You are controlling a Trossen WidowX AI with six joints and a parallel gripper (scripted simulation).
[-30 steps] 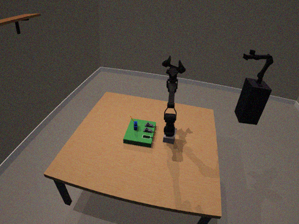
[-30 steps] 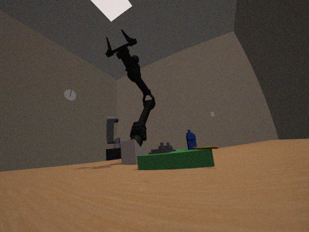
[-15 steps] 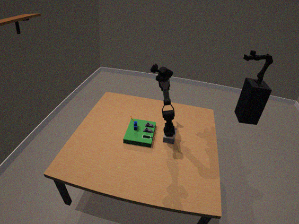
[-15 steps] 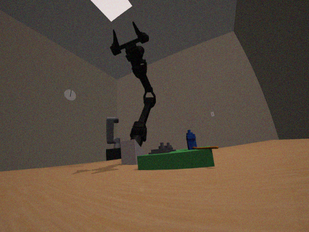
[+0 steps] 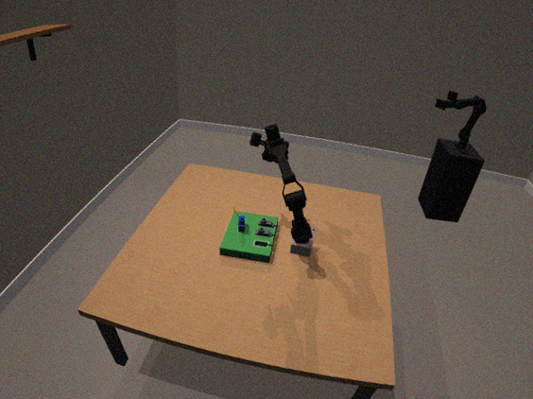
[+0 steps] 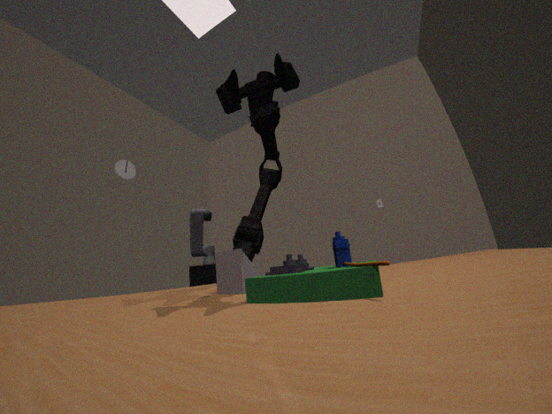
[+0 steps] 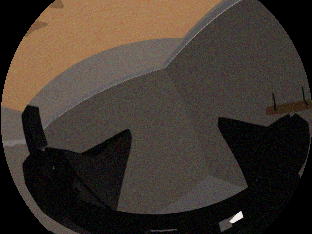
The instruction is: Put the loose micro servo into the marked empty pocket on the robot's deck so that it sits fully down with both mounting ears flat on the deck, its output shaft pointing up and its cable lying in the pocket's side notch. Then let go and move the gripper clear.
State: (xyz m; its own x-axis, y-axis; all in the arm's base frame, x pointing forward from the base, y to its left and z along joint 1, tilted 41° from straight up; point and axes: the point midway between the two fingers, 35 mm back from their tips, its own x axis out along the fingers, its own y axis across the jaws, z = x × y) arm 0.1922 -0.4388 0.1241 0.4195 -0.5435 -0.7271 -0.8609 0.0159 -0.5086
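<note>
Right now the green deck is 50 mm ahead of my gripper tip, 250 mm to the left of it and 410 mm below it.
</note>
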